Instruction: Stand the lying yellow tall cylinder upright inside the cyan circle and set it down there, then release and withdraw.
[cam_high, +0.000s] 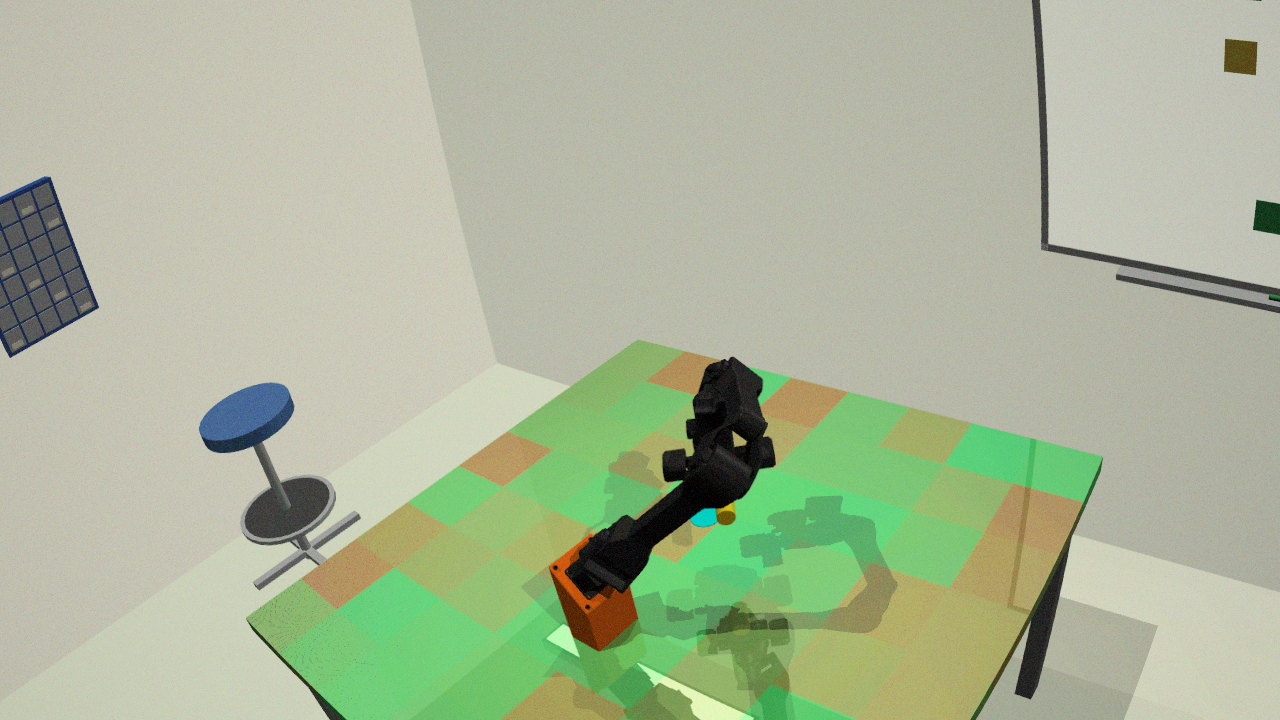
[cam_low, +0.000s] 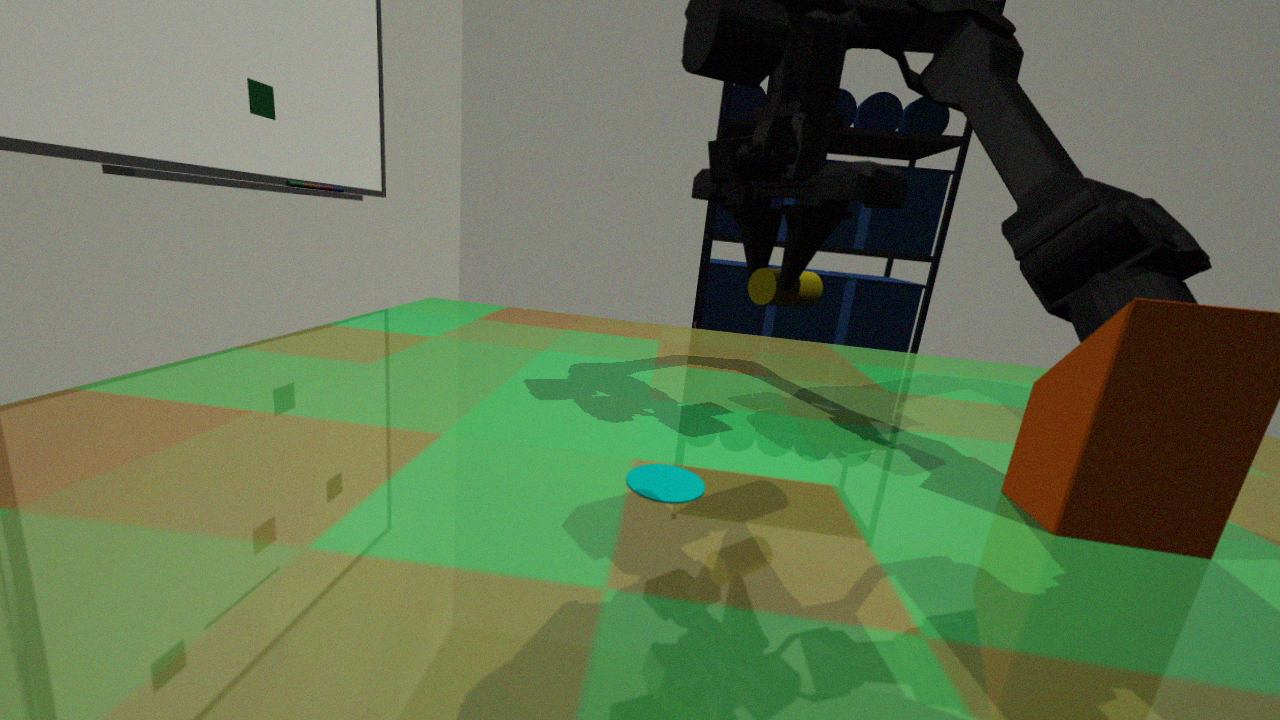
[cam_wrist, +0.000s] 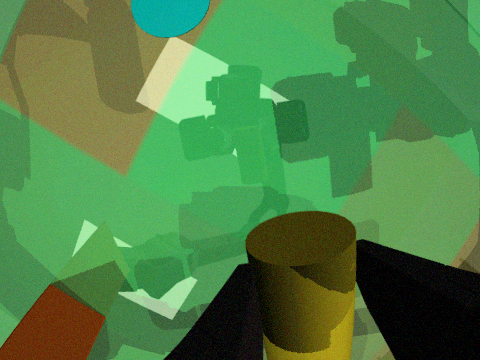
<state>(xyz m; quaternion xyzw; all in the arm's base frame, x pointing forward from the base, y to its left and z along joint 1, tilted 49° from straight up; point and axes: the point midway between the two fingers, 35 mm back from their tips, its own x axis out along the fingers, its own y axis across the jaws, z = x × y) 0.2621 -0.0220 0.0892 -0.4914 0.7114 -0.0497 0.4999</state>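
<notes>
Now: gripper tip 140 mm above the cyan circle, 120 mm to the right of it and 70 mm short of it. Also, from my gripper tip: yellow tall cylinder (20 mm behind, 10 mm to the right).
</notes>
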